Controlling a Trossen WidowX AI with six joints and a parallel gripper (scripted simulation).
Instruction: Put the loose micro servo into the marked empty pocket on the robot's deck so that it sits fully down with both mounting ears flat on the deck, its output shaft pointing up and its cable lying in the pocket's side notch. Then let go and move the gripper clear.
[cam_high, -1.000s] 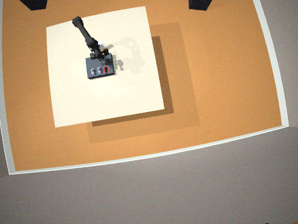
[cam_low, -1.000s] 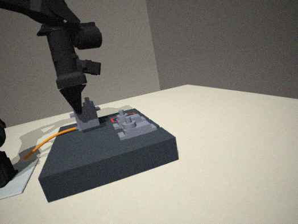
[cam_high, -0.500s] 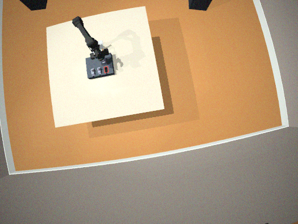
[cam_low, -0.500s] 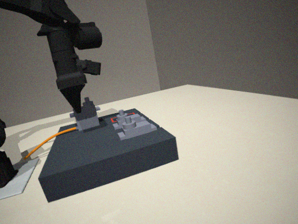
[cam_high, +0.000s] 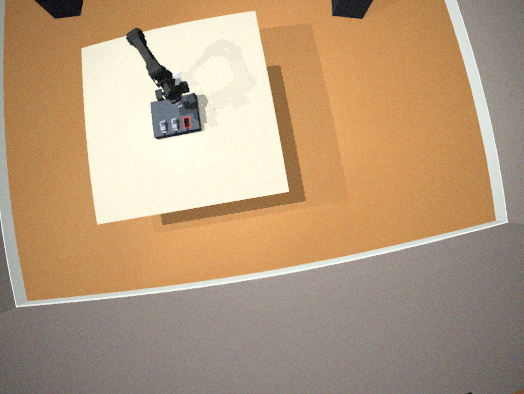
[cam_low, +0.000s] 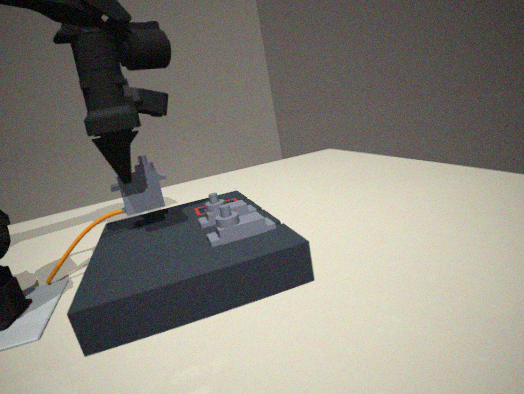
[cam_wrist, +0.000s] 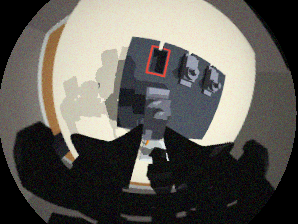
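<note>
Right now the dark deck is 30 mm ahead of my gripper tip, 60 mm to the right of it and 100 mm below it.
</note>
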